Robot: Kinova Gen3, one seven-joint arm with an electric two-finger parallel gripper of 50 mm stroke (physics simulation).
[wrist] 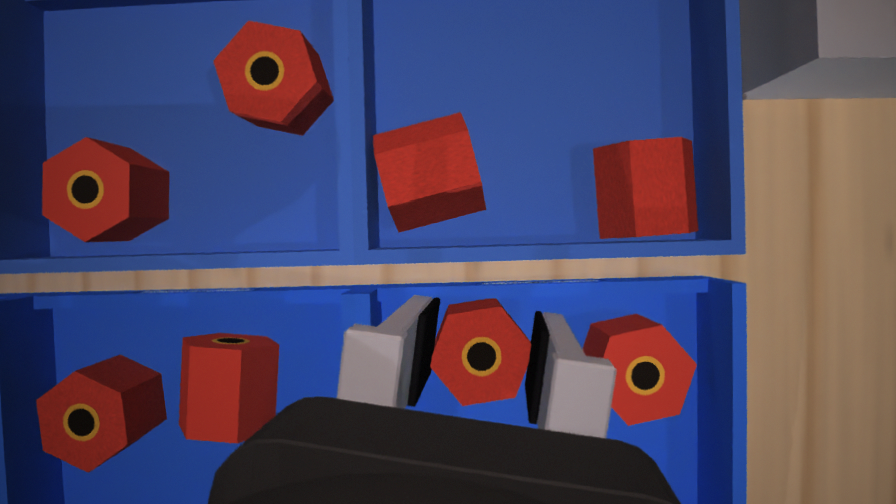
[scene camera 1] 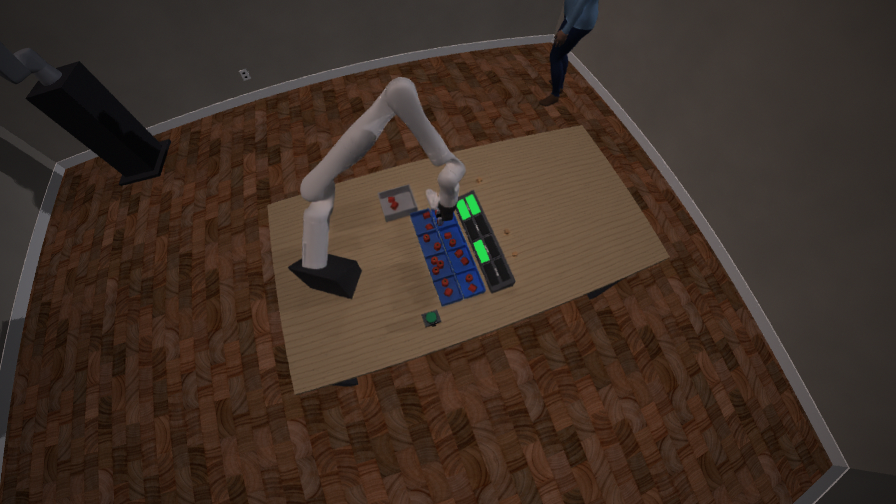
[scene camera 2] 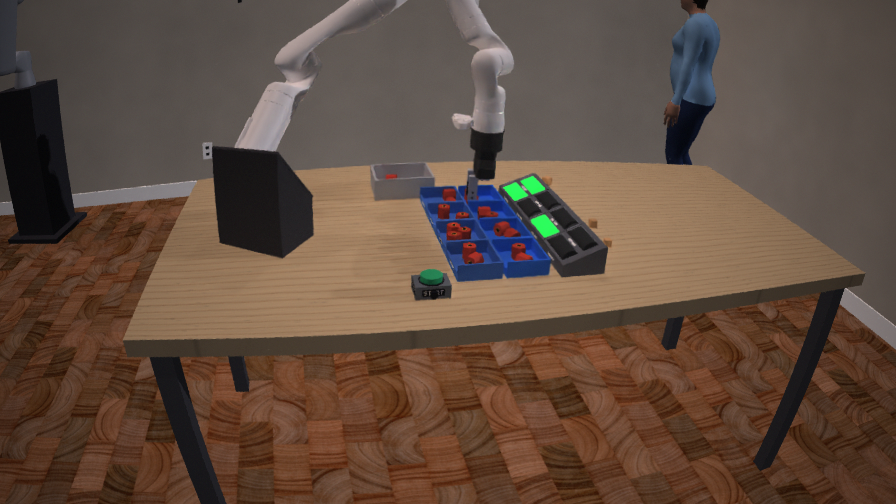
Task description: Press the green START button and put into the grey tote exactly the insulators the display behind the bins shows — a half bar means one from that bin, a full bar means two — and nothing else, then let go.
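Note:
My gripper (wrist: pixel 481 357) is low in the blue bin tray's (scene camera 2: pixel 485 228) far bin, next to the display. Its two fingers touch opposite sides of an upright red hexagonal insulator (wrist: pixel 480 352), which sits level with its neighbour (wrist: pixel 644 369). The gripper also shows in both scene views (scene camera 2: pixel 473 186) (scene camera 1: pixel 446 216). The grey tote (scene camera 2: pixel 401 179) (scene camera 1: pixel 397 202) holds red insulators (scene camera 1: pixel 392 202). The display (scene camera 2: pixel 551 220) shows two green bars at its far end (scene camera 2: pixel 523 188) and one further along (scene camera 2: pixel 543 225). The green START button (scene camera 2: pixel 431 276) sits near the front.
The other bins hold several red insulators, some upright, some lying on their sides (wrist: pixel 429 169). The tote's corner (wrist: pixel 820 43) shows beyond the tray. The arm's black base (scene camera 2: pixel 260 200) stands on the table's left. A person (scene camera 2: pixel 689 75) stands behind the table.

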